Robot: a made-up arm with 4 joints.
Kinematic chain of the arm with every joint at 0, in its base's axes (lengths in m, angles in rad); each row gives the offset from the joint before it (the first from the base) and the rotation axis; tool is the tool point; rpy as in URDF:
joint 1: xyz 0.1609 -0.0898 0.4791 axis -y
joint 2: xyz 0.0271 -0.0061 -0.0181 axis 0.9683 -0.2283 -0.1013
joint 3: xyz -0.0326 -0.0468 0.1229 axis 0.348 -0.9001 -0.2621
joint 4: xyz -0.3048 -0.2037 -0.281 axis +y
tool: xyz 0.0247 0.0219 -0.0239 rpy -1.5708 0 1.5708
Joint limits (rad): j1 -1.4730..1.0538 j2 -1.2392..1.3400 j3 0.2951..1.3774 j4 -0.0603..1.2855
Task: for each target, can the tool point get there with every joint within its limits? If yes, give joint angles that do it. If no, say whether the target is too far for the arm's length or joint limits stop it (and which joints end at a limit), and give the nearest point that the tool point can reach.
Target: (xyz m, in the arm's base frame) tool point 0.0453 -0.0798 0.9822
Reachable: no: joint limits stop it (at a limit: joint 1, joint 3, joint 4) | nearest point -0.1166 -0.3132 0.7025 | short by 0.399 m
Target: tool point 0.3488 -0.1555 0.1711
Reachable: yes | joints 0.4682 -0.0057 0.9347 0.4631
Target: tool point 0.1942 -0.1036 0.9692
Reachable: no: joint limits stop it (at a limit: joint 2, joint 3, joint 4) | nearest point 0.1785 -0.4026 0.7385 | short by 0.378 m
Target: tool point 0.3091 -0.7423 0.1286
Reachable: no: too far | nearest point 0.2203 -0.4104 0.2675 | short by 0.371 m
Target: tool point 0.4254 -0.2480 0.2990
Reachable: yes | joints 0.5253 -0.4946 1.2744 0.1070
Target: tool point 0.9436 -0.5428 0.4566
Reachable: no: too far | nearest point 0.4942 -0.2775 0.4695 | short by 0.522 m
